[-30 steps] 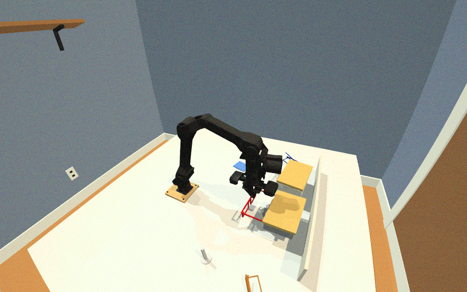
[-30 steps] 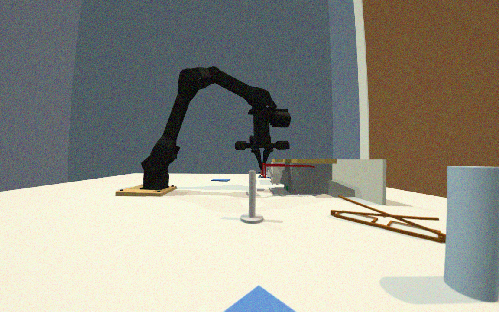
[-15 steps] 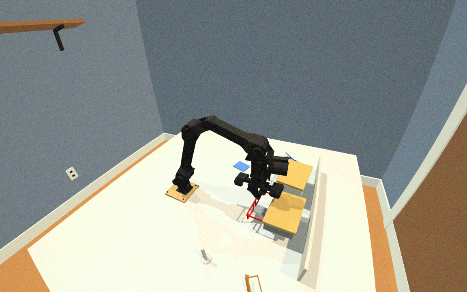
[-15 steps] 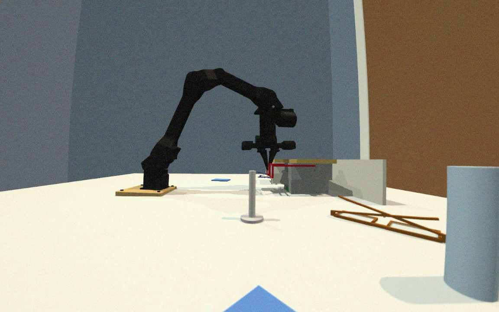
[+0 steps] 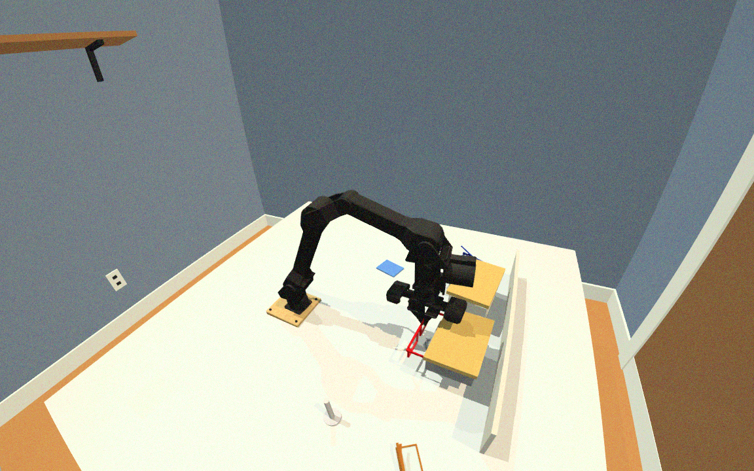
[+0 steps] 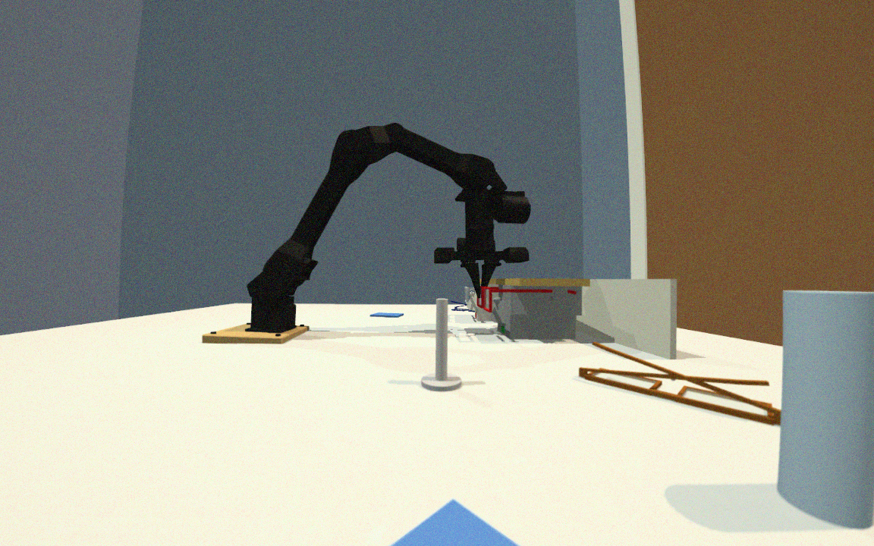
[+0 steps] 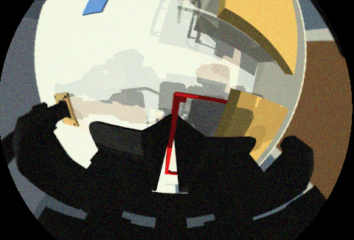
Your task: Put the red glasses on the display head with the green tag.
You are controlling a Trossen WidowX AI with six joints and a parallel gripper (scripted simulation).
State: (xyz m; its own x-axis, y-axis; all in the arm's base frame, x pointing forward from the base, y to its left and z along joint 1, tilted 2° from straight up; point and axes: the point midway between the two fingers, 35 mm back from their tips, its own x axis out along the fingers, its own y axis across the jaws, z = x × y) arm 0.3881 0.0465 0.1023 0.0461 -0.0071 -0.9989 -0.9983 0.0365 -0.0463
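Now: gripper tip 80 mm short of the display head, 40 mm to the left of it and 10 mm above it. The rest, counted from my gripper tip: pale blue cylinder 460 mm to the right, 60 mm ahead, 20 mm below; thin grey wall 200 mm ahead, 70 mm to the left, 10 mm below; white stand post 290 mm to the right, 100 mm behind, 40 mm below.
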